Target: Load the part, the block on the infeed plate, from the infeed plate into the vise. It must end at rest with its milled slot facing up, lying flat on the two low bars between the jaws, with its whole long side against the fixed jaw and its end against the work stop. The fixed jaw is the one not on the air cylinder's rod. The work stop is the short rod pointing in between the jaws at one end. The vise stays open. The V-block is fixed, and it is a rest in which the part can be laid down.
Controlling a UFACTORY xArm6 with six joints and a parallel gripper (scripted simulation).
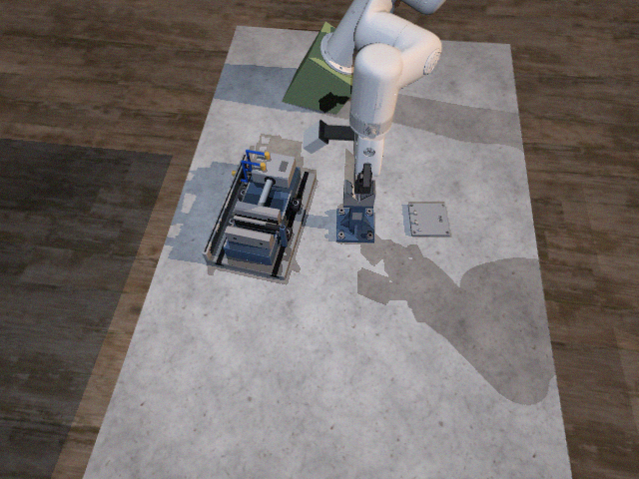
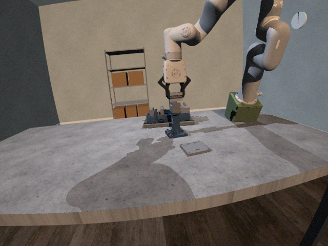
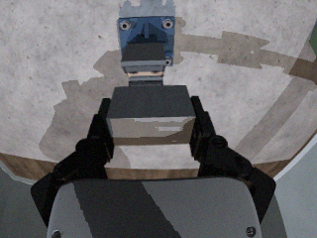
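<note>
Now: hand 10 mm to the right of the part and 10 mm above it. Round my hand: air cylinder rod 220 mm to the right, 120 mm below, 10 mm behind; air cylinder 210 mm to the right, 120 mm below, 90 mm behind; blue vise body 220 mm to the right, 160 mm below, 10 mm ahead.
</note>
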